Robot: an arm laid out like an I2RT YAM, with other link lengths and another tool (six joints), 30 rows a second.
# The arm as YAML. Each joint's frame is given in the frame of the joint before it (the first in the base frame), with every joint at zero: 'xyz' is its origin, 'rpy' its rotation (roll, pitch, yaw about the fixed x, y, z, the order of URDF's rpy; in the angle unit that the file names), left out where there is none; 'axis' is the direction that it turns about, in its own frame. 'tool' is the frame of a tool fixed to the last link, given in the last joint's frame.
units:
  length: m
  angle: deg
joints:
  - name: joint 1
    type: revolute
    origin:
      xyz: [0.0, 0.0, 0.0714]
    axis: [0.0, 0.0, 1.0]
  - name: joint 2
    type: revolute
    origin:
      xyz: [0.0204, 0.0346, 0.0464]
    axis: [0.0, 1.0, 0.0]
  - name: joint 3
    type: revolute
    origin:
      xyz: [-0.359, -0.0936, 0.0]
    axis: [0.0, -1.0, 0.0]
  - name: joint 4
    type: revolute
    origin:
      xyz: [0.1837, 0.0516, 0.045]
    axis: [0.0, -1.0, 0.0]
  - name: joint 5
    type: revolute
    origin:
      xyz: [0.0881, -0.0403, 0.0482]
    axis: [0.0, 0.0, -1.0]
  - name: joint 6
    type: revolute
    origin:
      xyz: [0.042, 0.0, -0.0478]
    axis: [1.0, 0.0, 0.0]
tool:
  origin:
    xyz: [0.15, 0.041, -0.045]
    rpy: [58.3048, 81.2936, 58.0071]
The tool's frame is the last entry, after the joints.
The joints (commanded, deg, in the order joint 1, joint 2, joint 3, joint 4, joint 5, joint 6), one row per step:
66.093 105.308 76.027 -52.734 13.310 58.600
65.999 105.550 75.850 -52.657 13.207 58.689
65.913 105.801 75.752 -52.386 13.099 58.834
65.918 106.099 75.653 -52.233 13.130 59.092
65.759 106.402 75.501 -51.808 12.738 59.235
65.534 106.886 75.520 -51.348 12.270 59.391
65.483 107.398 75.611 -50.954 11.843 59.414
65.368 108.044 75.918 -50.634 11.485 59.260
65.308 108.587 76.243 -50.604 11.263 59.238
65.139 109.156 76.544 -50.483 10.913 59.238
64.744 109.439 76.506 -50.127 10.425 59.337
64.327 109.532 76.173 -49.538 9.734 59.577
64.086 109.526 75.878 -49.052 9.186 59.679
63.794 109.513 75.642 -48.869 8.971 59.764
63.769 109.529 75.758 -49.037 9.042 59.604
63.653 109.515 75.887 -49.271 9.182 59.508
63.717 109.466 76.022 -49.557 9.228 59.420
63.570 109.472 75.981 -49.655 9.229 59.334
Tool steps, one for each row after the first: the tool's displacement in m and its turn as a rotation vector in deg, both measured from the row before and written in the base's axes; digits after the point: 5 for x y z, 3 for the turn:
-0.00002 -0.00062 -0.00200 -0.248 0.235 -0.166
0.00053 0.00075 -0.00155 0.010 0.133 -0.212
0.00031 0.00039 -0.00194 -0.169 0.077 -0.248
0.00019 0.00132 -0.00187 0.168 0.370 -0.247
0.00081 0.00232 -0.00218 0.226 0.429 -0.317
-0.00003 0.00275 -0.00215 0.157 0.397 -0.019
0.00081 0.00313 -0.00222 0.094 0.327 0.080
0.00047 0.00199 -0.00183 -0.084 0.278 -0.011
0.00081 0.00212 -0.00198 0.012 0.377 -0.126
0.00136 0.00092 -0.00135 0.258 0.427 -0.433
0.00068 0.00071 -0.00104 0.492 0.557 -0.567
-0.00004 0.00069 -0.00044 0.435 0.408 -0.272
0.00079 -0.00100 -0.00058 0.074 0.213 -0.348
0.00020 -0.00043 0.00016 -0.123 -0.040 0.123
0.00086 -0.00098 0.00031 -0.162 -0.088 -0.039
-0.00053 -0.00047 0.00055 -0.129 0.001 0.145
0.00044 -0.00119 -0.00029 -0.147 0.060 -0.063

